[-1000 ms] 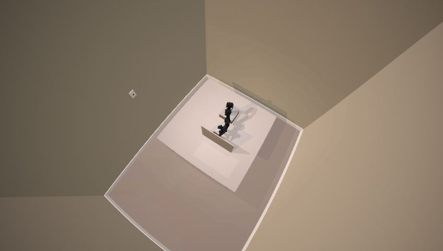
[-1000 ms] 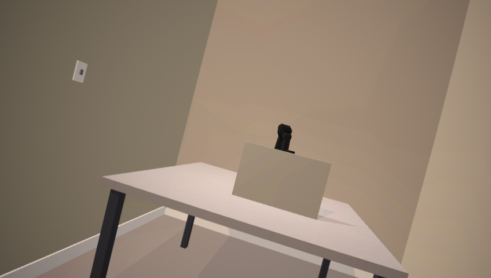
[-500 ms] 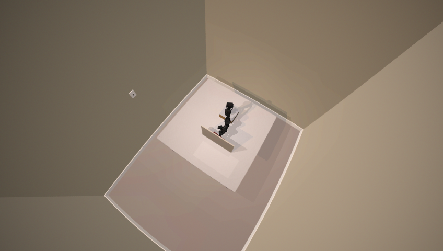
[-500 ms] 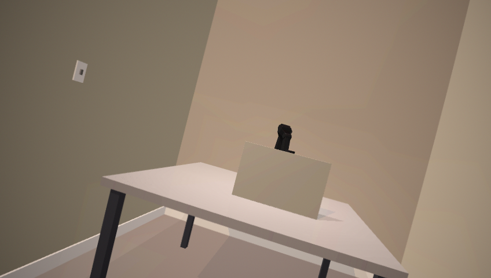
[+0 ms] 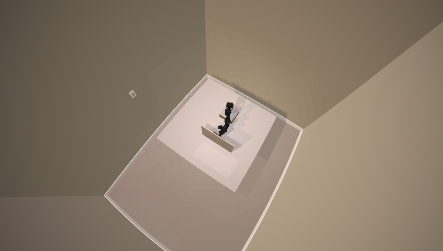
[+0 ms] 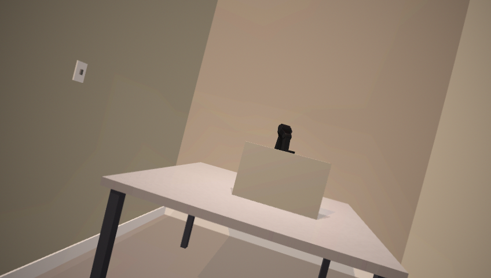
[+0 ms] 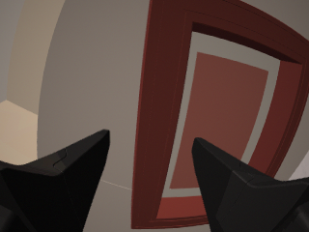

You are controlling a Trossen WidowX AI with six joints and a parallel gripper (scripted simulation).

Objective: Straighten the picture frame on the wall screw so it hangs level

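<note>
Now: the picture frame 50 mm below my gripper tip, 20 mm to the right of it and 10 mm ahead of it. Also, from my gripper tip: wall panel (60 mm below, 20 mm ahead, 10 mm to the right).
</note>
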